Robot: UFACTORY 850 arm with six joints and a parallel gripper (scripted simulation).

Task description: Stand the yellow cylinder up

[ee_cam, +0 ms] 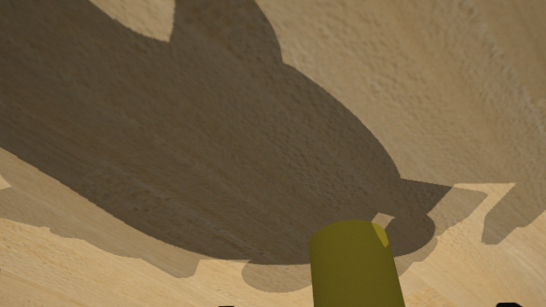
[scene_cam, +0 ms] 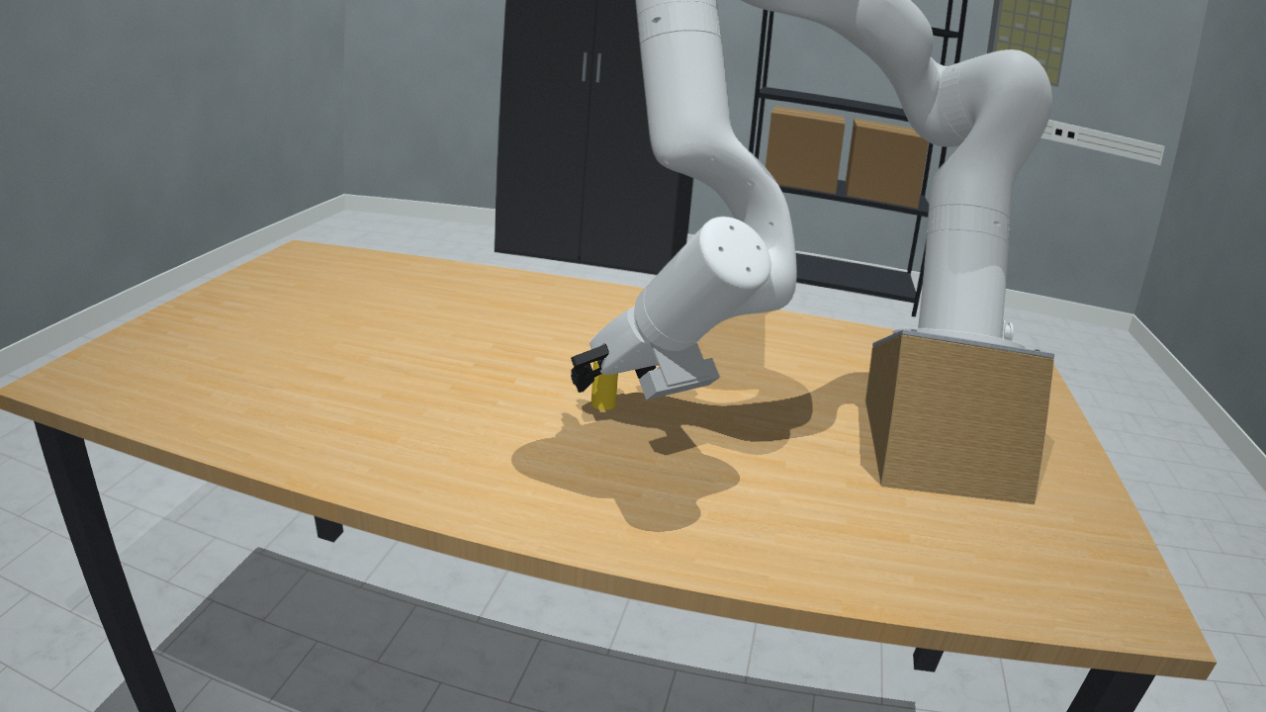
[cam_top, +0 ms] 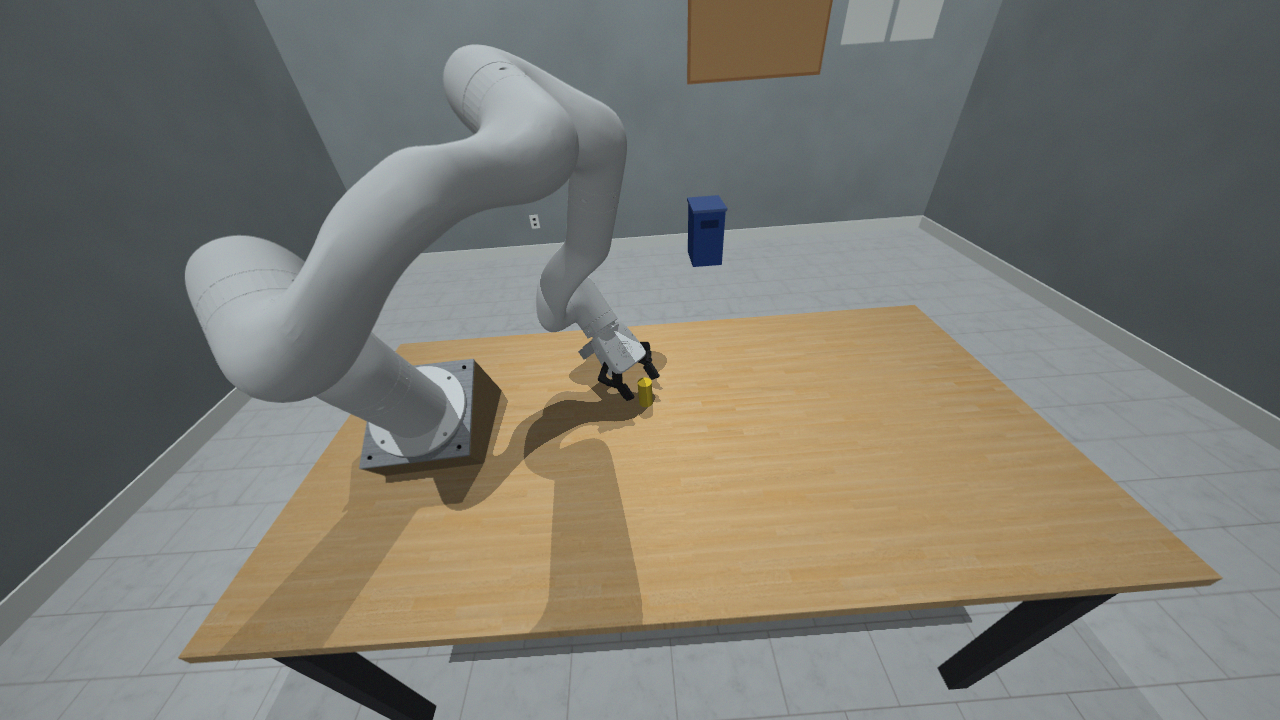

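My gripper is now 10 mm short of the yellow tall cylinder, 10 mm to the left of it and 20 mm above it.
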